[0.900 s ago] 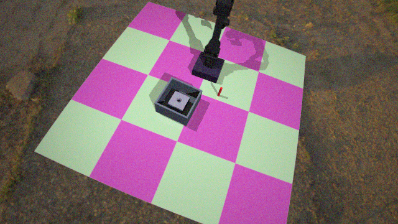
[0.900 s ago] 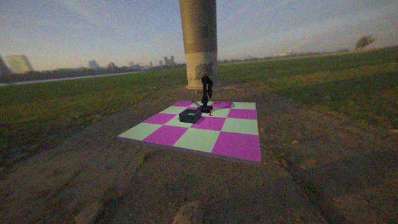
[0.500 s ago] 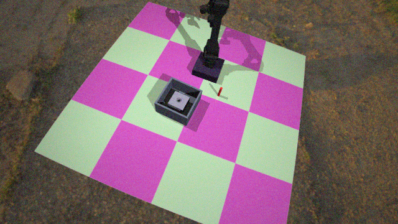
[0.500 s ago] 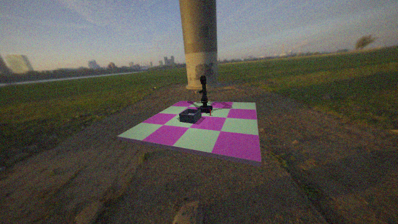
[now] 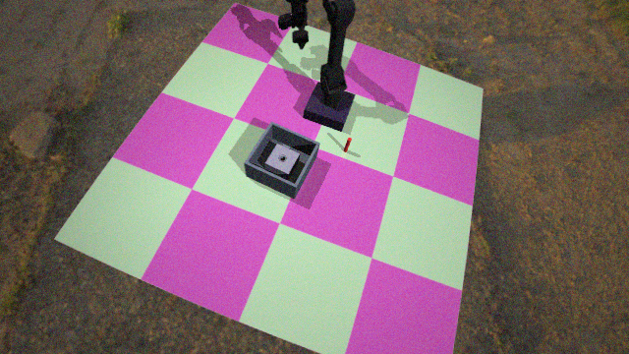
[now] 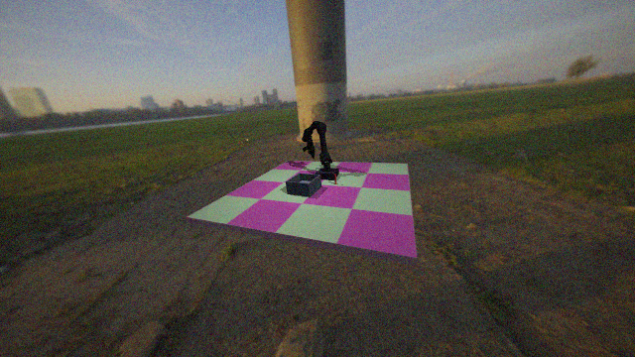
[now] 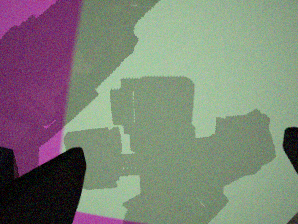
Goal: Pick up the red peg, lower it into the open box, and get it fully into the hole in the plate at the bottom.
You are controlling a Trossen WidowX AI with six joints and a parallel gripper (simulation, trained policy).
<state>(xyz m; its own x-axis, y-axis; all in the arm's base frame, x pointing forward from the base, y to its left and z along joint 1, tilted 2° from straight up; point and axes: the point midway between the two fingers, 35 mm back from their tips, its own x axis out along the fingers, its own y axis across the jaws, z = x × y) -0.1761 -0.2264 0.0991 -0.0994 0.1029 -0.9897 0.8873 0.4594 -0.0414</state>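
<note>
My gripper tip is now 360 mm to the right of the red peg, 330 mm short of it and 70 mm above it. Also, from my gripper tip: light grey plate (510 mm ahead, 180 mm to the left, 60 mm below); then grey box (510 mm ahead, 180 mm to the left, 80 mm below).
</note>
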